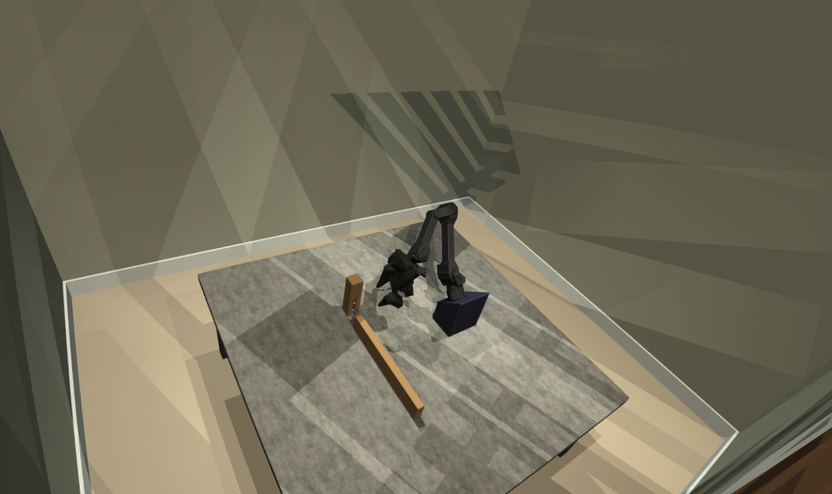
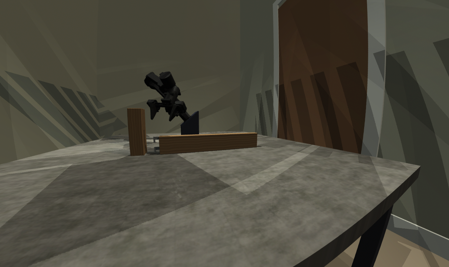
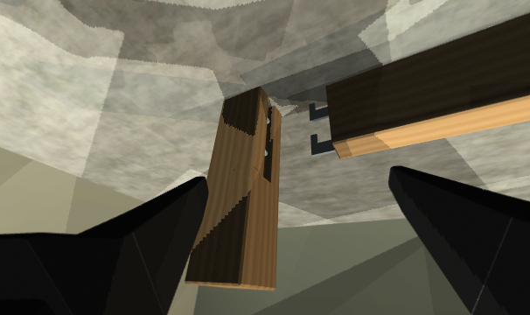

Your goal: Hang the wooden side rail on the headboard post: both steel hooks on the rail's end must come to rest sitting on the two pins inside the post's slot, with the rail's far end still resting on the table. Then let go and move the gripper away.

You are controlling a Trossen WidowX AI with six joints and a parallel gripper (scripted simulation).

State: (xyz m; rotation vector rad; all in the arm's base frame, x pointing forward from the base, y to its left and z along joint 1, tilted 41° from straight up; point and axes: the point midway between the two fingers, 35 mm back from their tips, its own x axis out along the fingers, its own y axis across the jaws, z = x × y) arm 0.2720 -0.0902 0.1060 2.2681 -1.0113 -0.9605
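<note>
The headboard post lies 6 cm ahead of my gripper tip, 8 cm to the right of it and 6 cm below it.
</note>
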